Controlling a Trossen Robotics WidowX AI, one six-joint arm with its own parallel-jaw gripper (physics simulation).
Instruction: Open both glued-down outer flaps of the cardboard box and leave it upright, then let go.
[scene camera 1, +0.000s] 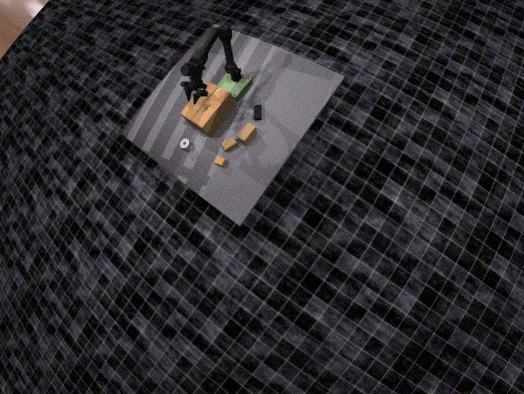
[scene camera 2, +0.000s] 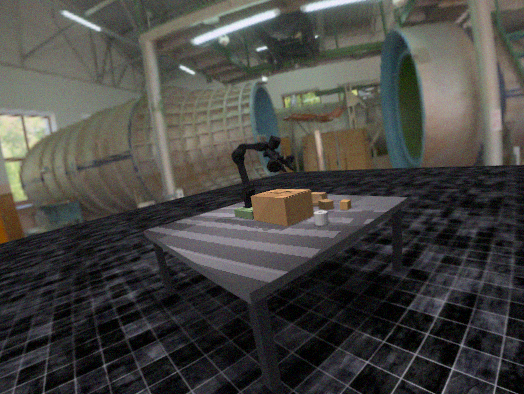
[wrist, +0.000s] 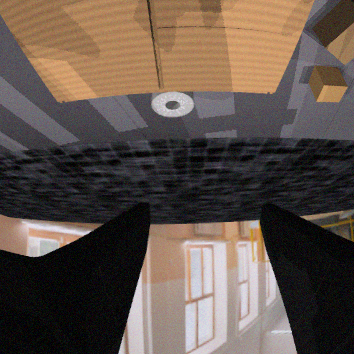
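Pixels of known places: gripper, fingertip midpoint: (scene camera 1: 191, 102) (scene camera 2: 289, 171) (wrist: 206, 212); arm's base at its link origin: (scene camera 1: 236, 78) (scene camera 2: 249, 206).
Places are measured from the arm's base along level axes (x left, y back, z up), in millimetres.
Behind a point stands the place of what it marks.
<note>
The cardboard box (scene camera 1: 220, 116) @[x 123, y -327, z 23 mm] (scene camera 2: 282, 208) @[x -96, y -455, z 46 mm] (wrist: 200, 60) @[x 48, y -433, z 105 mm] stands upright on the table (scene camera 1: 305, 95) @[x 493, y 160, z -52 mm] (scene camera 2: 200, 255) @[x -586, y -420, z -52 mm]. Its two outer flaps lie flat and closed over the top, with a narrow dark seam between them in the wrist view; a thin line crosses one flap. Shadows fall across the top. My gripper (scene camera 1: 195, 96) @[x 41, y -407, z 228 mm] (scene camera 2: 291, 165) @[x 41, y -407, z 228 mm] (wrist: 206, 212) @[x 41, y -407, z 228 mm] is partly open and empty. It hangs above the box in scene camera 2, apart from it. In the wrist view its two black fingers reach past the box's edge, with floor and windows beyond.
A white roll (scene camera 1: 181, 145) @[x 9, y -644, z 11 mm] (scene camera 2: 321, 218) @[x -9, y -644, z -15 mm] (wrist: 158, 104) @[x -5, y -619, z 8 mm] stands near one box end. Several small cardboard blocks, including a small cube (scene camera 1: 220, 161) @[x 323, y -578, z -2 mm] (scene camera 2: 345, 204) @[x 289, y -592, z -19 mm] (wrist: 327, 84) @[x 292, y -554, z -3 mm], lie beside the box. A black item (scene camera 1: 258, 112) @[x 310, y -148, z -20 mm] lies nearby. A green plate (scene camera 1: 240, 90) @[x 94, y -75, z -2 mm] (scene camera 2: 243, 213) @[x -97, y -62, z -19 mm] is at the arm's base.
</note>
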